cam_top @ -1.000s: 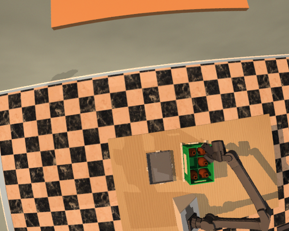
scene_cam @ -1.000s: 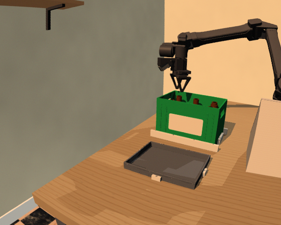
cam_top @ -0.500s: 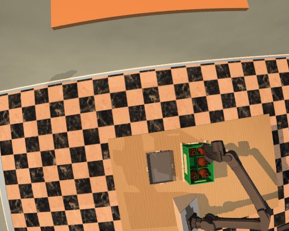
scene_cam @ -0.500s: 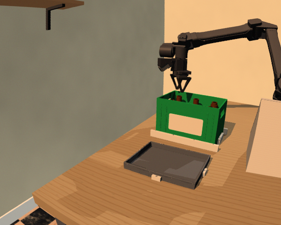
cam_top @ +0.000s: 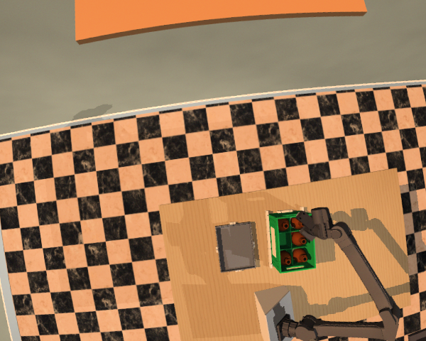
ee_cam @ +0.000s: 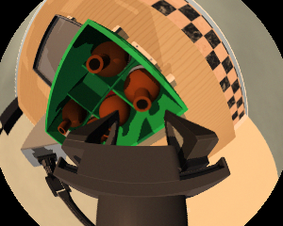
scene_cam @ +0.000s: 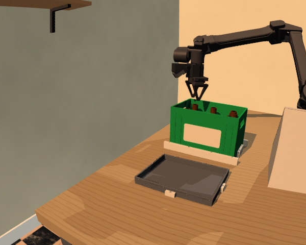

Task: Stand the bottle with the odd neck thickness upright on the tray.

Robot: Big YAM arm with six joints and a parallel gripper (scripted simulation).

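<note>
The green crate is 8 cm behind my hand, 5 cm to the left of it and 11 cm below it. The rest, counted from my hand: dark grey tray 8 cm behind, 34 cm to the left, 18 cm below.
</note>
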